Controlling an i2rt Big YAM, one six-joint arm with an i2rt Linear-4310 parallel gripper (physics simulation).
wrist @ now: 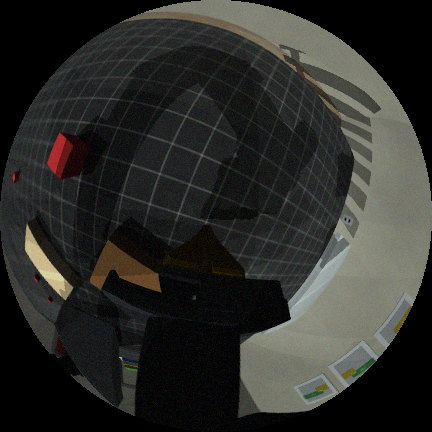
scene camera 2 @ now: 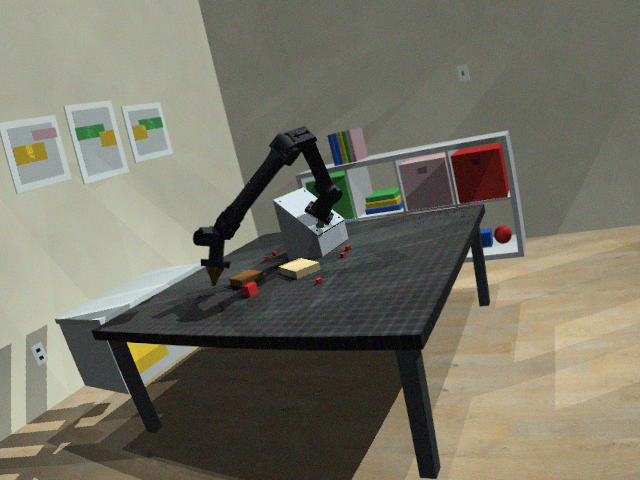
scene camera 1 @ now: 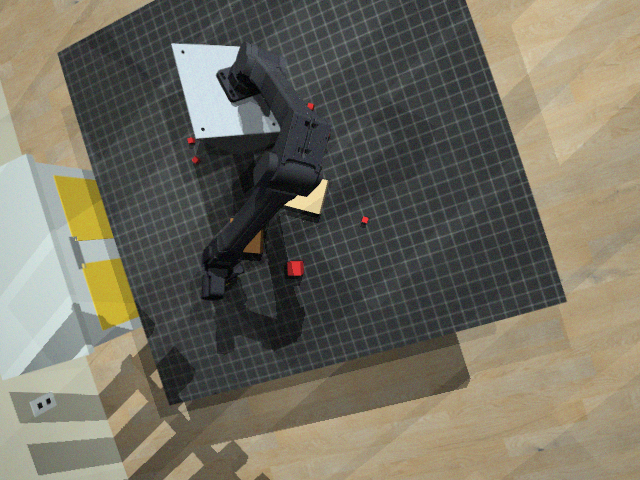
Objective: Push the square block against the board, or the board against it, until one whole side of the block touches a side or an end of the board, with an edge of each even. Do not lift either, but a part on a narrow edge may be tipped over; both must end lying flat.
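Frame: origin at the arm's base, x ahead, y right, z down, level; metres.
Seen in the pictures: gripper, fingertip midpoint: (wrist: 205,229) (scene camera 2: 213,286) (scene camera 1: 234,278); arm's base, link origin: (scene camera 2: 318,213) (scene camera 1: 241,82).
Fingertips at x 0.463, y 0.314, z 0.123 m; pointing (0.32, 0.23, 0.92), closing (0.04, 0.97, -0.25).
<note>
Offsets run from my fingertips to a thing's middle.
The square block, orange-brown @[dz +0.018, dx -0.104, dy -0.090 m] (scene camera 1: 254,244) (scene camera 2: 246,279) (wrist: 115,258), lies flat on the dark gridded table; the arm hides part of it in the scene camera 1 view. The board, pale cream @[dz +0.018, dx -0.149, dy -0.303 m] (scene camera 1: 312,201) (scene camera 2: 299,268) (wrist: 46,265), lies flat farther toward the arm's base, with a gap between it and the block. My gripper (scene camera 2: 214,283) (wrist: 205,229) is shut and empty, its yellow-brown fingers pointing down beside the block, on the side away from the board. The fingertips look low over the table; their exact height is unclear.
A red cube @[dz +0.013, dx +0.053, dy -0.189 m] (scene camera 1: 295,268) (scene camera 2: 249,289) (wrist: 60,156) stands near the block. Small red cubes lie about, one @[dz +0.025, dx +0.013, dy -0.442 m] (scene camera 1: 364,220) (scene camera 2: 318,281) to the right of the board. A slanted white box (scene camera 1: 206,103) (scene camera 2: 299,227) stands under the arm's base, beyond the board.
</note>
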